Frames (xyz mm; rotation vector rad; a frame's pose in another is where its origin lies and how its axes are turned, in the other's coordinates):
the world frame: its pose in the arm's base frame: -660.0 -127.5 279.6 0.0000 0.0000 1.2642
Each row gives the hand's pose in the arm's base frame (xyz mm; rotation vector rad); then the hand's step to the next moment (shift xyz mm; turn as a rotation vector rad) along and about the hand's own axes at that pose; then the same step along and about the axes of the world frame.
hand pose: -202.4 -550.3 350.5 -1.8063 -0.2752 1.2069
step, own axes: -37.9 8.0 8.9 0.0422 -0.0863 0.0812
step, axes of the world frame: -30.2 20.2 16.2 0.1075 0.0562 0.0333
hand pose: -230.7 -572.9 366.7 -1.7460 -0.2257 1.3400
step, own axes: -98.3 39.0 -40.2 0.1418 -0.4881 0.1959
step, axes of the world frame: -105.3 -13.5 39.1 0.4729 0.0819 0.2576
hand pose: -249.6 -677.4 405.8 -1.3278 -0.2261 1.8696
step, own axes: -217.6 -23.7 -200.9 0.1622 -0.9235 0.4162
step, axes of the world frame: -123.4 -257.8 81.0 0.8290 0.1622 0.5821
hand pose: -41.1 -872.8 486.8 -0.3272 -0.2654 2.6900
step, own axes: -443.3 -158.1 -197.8 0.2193 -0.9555 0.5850
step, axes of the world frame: 133.8 -487.9 -68.7 0.8325 0.2509 0.7398
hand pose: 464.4 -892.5 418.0 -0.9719 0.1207 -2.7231
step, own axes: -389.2 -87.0 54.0 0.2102 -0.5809 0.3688
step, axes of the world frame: 269.0 -237.2 -182.6 0.4724 0.1934 0.5070
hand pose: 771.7 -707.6 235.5 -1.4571 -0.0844 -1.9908
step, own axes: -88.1 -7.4 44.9 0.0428 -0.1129 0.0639
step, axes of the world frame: 76.8 -25.3 -57.3 0.0858 0.0428 0.0973
